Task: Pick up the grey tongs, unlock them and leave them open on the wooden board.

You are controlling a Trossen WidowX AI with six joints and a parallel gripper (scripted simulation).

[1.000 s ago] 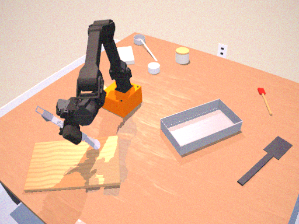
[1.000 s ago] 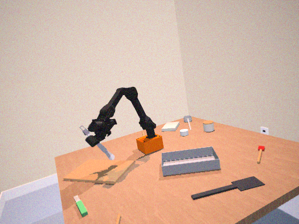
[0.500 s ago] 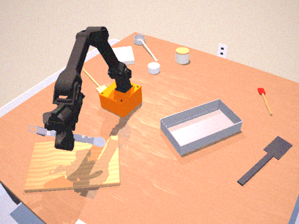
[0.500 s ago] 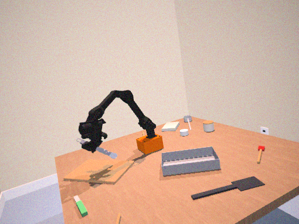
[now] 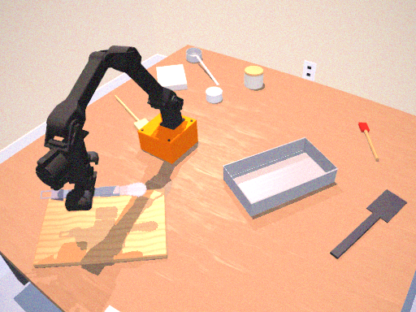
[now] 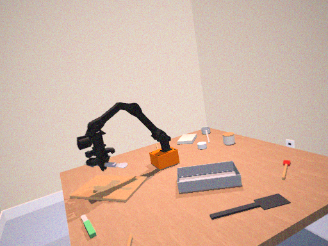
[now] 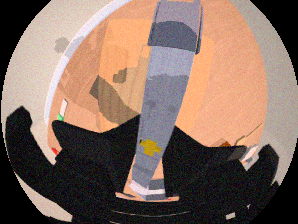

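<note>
Now: gripper tip 10 cm above the wooden board, 1 cm to the right of it and 1 cm short of it. Round my gripper tip: yellow lock piece 4 cm above, 1 cm ahead; then green-tipped tool 28 cm ahead, 17 cm to the right, 10 cm below; then grey roasting tin 44 cm to the left, 34 cm ahead, 8 cm below.
</note>
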